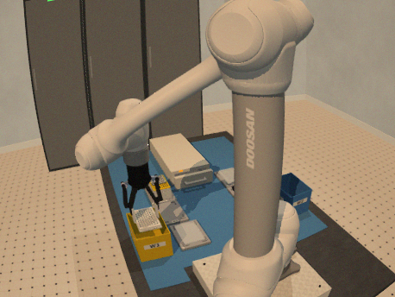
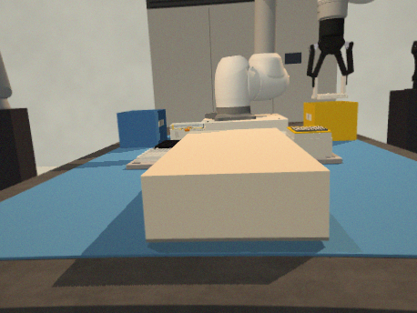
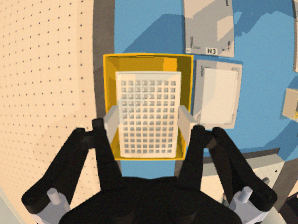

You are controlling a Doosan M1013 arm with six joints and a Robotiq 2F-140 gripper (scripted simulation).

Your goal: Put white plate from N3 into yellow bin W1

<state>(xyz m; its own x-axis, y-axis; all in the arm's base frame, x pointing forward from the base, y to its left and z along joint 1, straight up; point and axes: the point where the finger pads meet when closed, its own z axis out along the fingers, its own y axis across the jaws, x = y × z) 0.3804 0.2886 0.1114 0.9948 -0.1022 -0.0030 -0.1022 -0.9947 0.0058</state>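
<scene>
Now: the white plate 20 mm below my hand. From my hand the other things lie so: yellow bin W1: 130 mm below; then flat tray: 170 mm to the right, 150 mm below, 20 mm behind; then yellow well plate: 320 mm ahead, 180 mm to the right, 110 mm below.
</scene>
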